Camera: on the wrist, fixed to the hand. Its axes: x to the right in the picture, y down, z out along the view.
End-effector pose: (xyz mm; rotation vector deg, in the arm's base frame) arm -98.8 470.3 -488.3 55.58 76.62 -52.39
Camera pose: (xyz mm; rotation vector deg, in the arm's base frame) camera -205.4 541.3 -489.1 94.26 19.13 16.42
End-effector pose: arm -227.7 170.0 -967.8 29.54 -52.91 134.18
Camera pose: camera -194.0 288.5 -1002.6 19.30 51.08 -123.05
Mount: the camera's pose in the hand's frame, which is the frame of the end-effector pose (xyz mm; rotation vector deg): -1.6 -75.4 -103.5 2.73 5.85 87.03
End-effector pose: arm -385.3 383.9 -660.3 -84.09 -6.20 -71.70
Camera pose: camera -499.5 332.4 -633.8 -55.07 50.69 -2.74
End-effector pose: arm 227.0 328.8 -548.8 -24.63 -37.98 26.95
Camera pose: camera 315.6 243.3 -584.0 -49.83 -5.85 107.30
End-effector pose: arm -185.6 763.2 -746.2 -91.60 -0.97 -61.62
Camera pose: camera -290.5 709.1 -696.5 -58.31 60.27 3.72
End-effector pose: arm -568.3 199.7 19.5 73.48 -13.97 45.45
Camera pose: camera -547.3 289.0 -69.9 53.05 -67.75 121.51
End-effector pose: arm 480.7 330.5 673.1 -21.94 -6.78 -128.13
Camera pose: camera 399.7 357.9 577.7 -10.90 8.37 -42.59
